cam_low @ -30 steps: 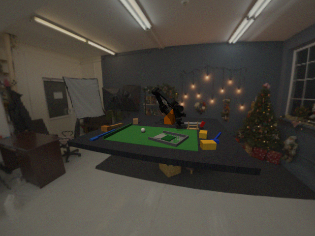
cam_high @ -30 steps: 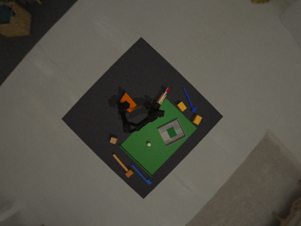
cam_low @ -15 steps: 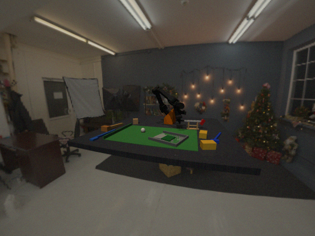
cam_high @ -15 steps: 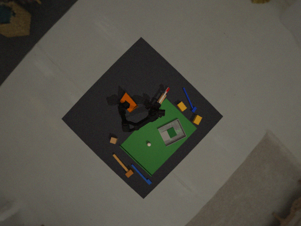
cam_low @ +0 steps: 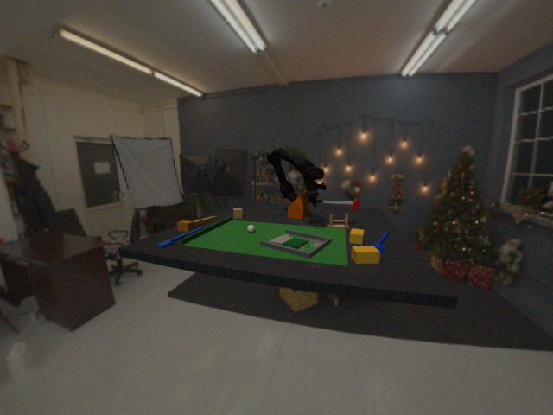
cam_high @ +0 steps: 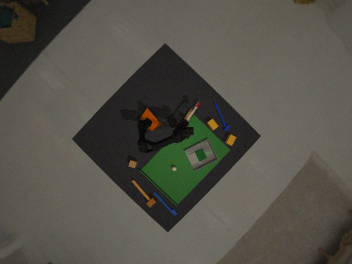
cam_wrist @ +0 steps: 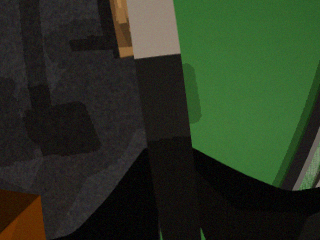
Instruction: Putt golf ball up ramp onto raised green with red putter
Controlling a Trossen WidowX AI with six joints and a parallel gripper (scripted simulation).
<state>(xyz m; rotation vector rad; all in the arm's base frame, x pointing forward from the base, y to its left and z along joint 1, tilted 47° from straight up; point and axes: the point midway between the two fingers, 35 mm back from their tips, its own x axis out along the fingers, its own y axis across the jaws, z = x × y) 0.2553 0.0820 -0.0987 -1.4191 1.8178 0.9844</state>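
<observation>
Right now my gripper tip is 1 cm past the red putter, 12 cm to the right of it and 2 cm below it. Also, from my gripper tip: white golf ball: 18 cm ahead, 33 cm to the right, 10 cm below; then green mat: 22 cm ahead, 22 cm to the right, 12 cm below; then blue putter: 24 cm ahead, 32 cm to the left, 11 cm below.
</observation>
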